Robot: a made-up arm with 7 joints. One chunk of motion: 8 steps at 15 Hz.
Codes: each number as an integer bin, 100 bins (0 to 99) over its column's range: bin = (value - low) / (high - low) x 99, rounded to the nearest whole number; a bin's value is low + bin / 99 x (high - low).
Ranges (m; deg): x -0.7..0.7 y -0.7..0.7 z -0.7..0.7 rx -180..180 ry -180..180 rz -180..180
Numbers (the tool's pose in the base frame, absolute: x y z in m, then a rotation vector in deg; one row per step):
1: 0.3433 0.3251 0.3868 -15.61 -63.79 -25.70
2: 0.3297 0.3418 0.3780 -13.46 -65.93 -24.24
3: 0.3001 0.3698 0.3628 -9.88 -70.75 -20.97
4: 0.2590 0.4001 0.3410 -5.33 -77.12 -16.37
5: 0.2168 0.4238 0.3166 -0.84 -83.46 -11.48
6: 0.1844 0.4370 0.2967 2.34 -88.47 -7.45
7: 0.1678 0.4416 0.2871 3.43 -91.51 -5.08
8: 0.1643 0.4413 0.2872 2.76 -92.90 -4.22
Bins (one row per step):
1: 74 72 77 45 32 42
2: 73 74 76 46 31 43
3: 71 76 75 47 30 44
4: 68 78 74 48 28 45
5: 65 79 72 49 27 46
6: 63 80 70 50 25 47
7: 61 81 70 50 24 48
8: 61 81 70 50 24 48

